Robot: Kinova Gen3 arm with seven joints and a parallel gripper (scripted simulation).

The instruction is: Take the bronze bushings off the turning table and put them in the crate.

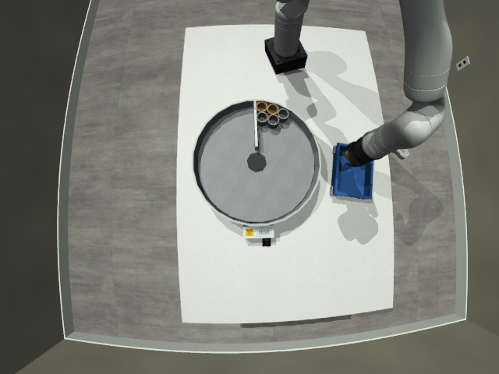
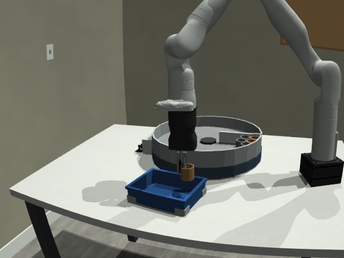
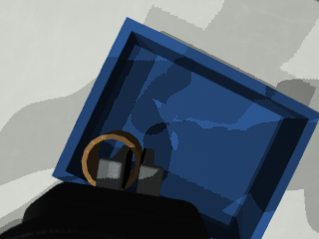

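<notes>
Right now the blue crate is 70 mm below my hand, 40 mm ahead of it and 10 mm to the left of it. From my hand the other things lie so: round turning table (330 mm to the right, 50 mm behind, 40 mm below).
</notes>
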